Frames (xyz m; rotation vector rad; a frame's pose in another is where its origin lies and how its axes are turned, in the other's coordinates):
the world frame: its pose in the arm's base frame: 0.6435 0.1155 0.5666 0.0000 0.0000 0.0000
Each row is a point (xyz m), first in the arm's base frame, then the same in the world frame.
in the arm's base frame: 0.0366 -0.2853 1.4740
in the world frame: -0.6069 -0.4008 0.9074
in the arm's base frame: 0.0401 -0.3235 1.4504
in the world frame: -0.6034 -0.4390 0.8838
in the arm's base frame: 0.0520 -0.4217 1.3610
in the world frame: -0.5915 -0.5372 0.7944
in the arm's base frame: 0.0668 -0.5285 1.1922
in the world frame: -0.5767 -0.6440 0.6256
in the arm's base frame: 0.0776 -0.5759 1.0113
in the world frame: -0.5659 -0.6914 0.4447
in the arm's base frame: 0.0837 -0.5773 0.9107
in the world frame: -0.5598 -0.6928 0.3441
